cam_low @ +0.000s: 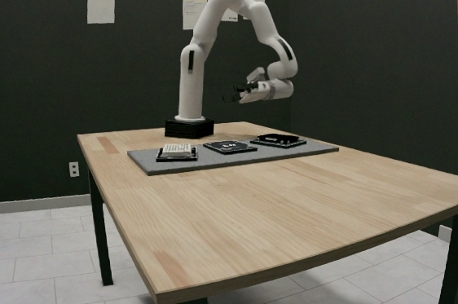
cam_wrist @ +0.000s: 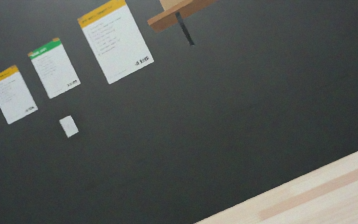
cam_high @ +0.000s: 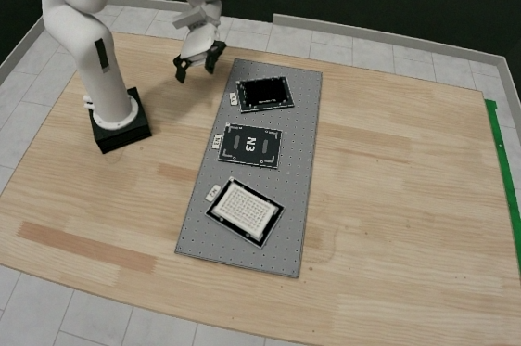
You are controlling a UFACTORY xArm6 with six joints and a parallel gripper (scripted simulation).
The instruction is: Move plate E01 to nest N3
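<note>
My gripper is now 180 mm short of the black plate E01, 90 mm to the right of it and 150 mm above it. Round my hand: white plate E07 (170 mm ahead, 290 mm to the right, 150 mm below); then nest N3 (160 mm ahead, 100 mm to the right, 160 mm below).
</note>
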